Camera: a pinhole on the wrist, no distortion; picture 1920 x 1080 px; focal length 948.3 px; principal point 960.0 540.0 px. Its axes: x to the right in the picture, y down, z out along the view. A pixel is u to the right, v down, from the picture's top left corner.
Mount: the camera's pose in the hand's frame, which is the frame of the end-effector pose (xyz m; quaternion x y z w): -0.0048 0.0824 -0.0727 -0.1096 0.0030 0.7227 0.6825
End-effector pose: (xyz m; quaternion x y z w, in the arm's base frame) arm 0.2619 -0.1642 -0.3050 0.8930 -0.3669 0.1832 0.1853
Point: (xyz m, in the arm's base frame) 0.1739 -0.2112 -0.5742
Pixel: 711.9 855.4
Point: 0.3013 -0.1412 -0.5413
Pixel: 176.6 774.0
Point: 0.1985 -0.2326 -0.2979
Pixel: 911.8 323.8
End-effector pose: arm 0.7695 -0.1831 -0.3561 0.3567 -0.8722 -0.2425 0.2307
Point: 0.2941 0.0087 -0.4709
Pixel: 1204.9 100.0
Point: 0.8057 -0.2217 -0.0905
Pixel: behind the camera
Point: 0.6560 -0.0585 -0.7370
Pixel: 450.1 634.4
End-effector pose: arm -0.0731 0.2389 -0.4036 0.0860 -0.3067 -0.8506 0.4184
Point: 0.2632 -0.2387 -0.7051
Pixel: behind the camera
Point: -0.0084 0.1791 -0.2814
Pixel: 1271.8 194.4
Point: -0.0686 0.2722 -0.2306
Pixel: 837.8 416.6
